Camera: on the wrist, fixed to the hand. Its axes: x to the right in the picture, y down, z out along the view.
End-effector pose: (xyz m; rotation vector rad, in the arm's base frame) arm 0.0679 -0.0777 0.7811 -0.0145 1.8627 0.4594
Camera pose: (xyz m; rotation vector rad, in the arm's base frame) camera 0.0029 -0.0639 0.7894 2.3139 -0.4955 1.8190
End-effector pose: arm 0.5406 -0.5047 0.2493 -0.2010 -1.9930 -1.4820
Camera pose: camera 0.5641 -0.5497 0.2931 -2.4386 -0.0221 0.6809
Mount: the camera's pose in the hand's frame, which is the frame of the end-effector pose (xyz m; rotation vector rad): 0.0175 0.0306 -0.0570 -0.2199 -0.9651 2.9230
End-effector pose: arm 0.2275 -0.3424 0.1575 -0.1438 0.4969 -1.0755
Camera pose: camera 0.2328 -0.3359 0.0910 0.0057 -0.3565 1.8935
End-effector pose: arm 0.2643 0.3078 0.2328 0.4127 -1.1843 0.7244
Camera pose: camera 0.2854 0.3712 0.2274 1.1316 1.1171 -1.5358
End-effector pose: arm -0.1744 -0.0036 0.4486 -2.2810 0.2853 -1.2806
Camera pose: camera -0.2112 -0.0554 0.4700 -0.2228 1.8791 1.2387
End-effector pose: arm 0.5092 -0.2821 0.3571 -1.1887 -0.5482 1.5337
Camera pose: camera 0.5469 -0.2895 0.3022 0.1524 -0.5636 -1.4745
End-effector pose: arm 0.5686 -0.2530 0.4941 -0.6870 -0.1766 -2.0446
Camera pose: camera 0.5640 -0.3046 0.4516 -0.8059 0.3832 1.0968
